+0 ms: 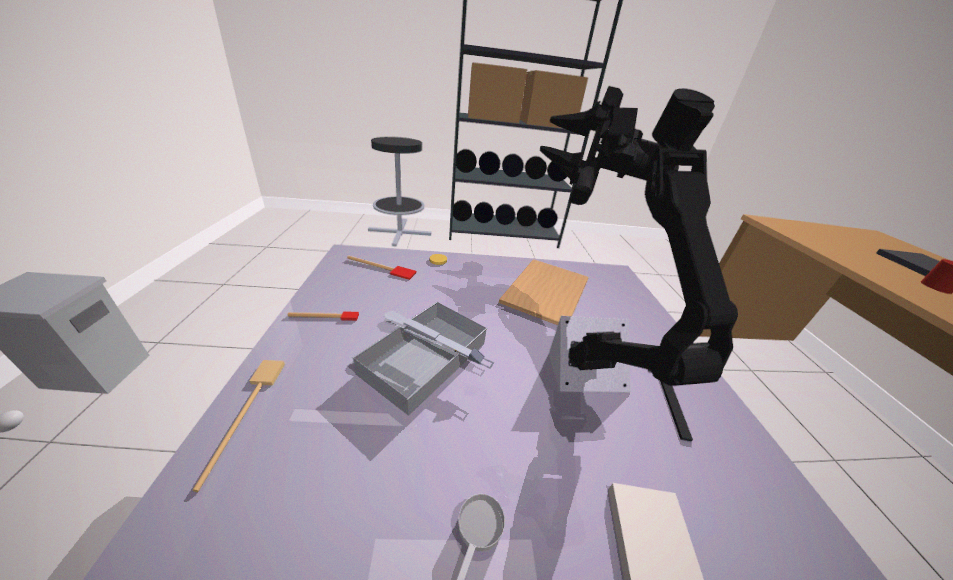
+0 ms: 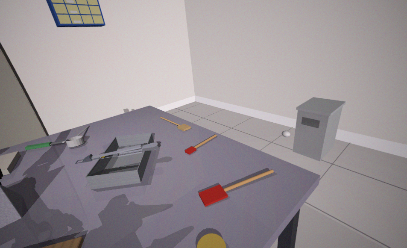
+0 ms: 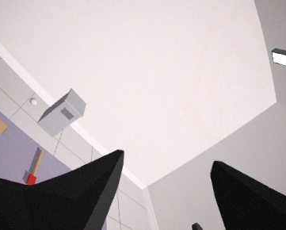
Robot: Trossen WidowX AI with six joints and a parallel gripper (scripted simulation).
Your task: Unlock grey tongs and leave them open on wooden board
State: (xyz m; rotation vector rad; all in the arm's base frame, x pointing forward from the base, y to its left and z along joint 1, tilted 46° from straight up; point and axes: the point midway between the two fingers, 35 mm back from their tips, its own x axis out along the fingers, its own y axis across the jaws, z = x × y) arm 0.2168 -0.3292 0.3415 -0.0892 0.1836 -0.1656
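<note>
My gripper tip is now 53 cm above the grey roasting tin and 20 cm short of it. The rest, counted from my gripper tip: wooden board: 56 cm below, 41 cm to the right, 18 cm behind; then pale board: 55 cm below, 38 cm to the left, 27 cm behind; then black spatula: 56 cm below, 46 cm behind, 2 cm to the right.
</note>
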